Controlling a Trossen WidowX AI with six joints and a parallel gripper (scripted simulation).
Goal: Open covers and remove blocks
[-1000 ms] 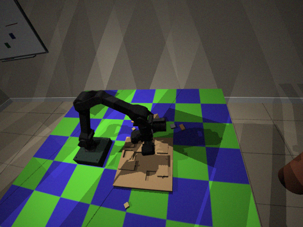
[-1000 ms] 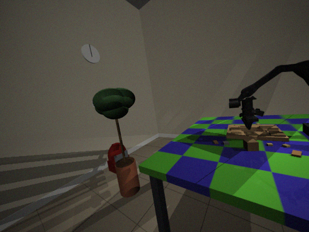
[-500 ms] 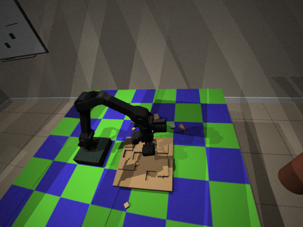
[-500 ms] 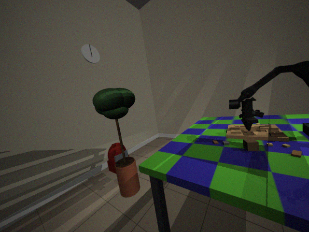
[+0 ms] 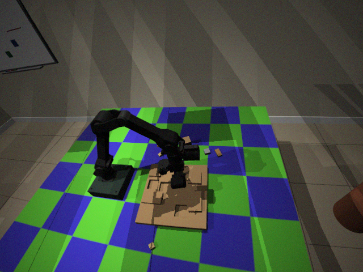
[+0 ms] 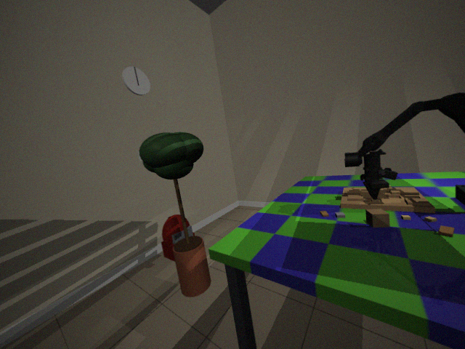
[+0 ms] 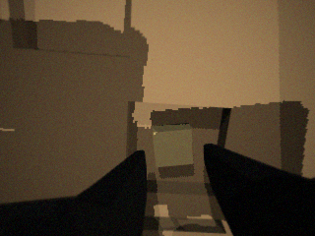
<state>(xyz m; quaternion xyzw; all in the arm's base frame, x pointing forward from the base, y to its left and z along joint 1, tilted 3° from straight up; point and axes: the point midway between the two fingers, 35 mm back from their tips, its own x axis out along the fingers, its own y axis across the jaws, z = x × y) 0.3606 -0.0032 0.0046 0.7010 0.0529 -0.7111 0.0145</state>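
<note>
The tan puzzle board lies 5 cm to the right of my gripper tip, 3 cm behind it and 1 cm below it. Also, from my gripper tip: brown cube 22 cm to the left, 2 cm ahead; then orange block 20 cm ahead, 16 cm to the left, 2 cm below.
</note>
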